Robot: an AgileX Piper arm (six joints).
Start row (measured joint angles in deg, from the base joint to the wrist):
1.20, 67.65, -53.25, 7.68, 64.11, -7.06
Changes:
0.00, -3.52, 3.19, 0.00, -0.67, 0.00
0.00, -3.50, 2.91, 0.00, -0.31, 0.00
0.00, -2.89, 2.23, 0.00, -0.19, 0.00
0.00, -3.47, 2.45, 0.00, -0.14, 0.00
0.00, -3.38, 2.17, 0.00, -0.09, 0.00
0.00, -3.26, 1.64, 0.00, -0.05, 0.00
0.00, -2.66, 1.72, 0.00, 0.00, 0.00
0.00, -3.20, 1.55, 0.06, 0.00, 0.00
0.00, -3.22, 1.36, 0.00, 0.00, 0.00
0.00, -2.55, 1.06, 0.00, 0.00, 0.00
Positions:
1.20, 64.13, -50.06, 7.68, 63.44, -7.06
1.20, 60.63, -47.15, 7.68, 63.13, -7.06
1.20, 57.74, -44.92, 7.68, 62.94, -7.06
1.20, 54.27, -42.47, 7.68, 62.80, -7.06
1.20, 50.89, -40.30, 7.68, 62.71, -7.06
1.20, 47.63, -38.66, 7.68, 62.66, -7.06
1.20, 44.97, -36.94, 7.68, 62.66, -7.06
1.20, 41.77, -35.39, 7.74, 62.66, -7.06
1.20, 38.55, -34.03, 7.74, 62.66, -7.06
1.20, 36.00, -32.97, 7.74, 62.66, -7.06

